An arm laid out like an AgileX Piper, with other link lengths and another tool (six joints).
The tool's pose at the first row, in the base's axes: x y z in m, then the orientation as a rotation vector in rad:
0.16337 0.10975 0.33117 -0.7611 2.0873 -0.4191
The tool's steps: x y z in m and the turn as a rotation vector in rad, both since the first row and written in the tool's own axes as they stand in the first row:
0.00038 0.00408 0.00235 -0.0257 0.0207 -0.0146
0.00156 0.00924 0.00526 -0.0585 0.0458 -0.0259
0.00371 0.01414 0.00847 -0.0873 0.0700 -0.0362
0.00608 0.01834 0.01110 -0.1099 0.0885 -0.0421
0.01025 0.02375 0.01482 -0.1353 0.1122 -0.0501
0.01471 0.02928 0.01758 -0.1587 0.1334 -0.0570
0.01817 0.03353 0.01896 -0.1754 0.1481 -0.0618
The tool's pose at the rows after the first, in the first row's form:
0.16362 0.11255 0.32737 -0.7906 2.1112 -0.4105
0.16357 0.11563 0.32218 -0.8206 2.1425 -0.3945
0.16342 0.11788 0.31636 -0.8474 2.1716 -0.3813
0.16296 0.11947 0.31112 -0.8661 2.1946 -0.3693
0.16213 0.12078 0.30350 -0.8886 2.2226 -0.3577
0.16034 0.12201 0.29619 -0.9090 2.2478 -0.3462
0.15835 0.12295 0.29099 -0.9235 2.2654 -0.3376

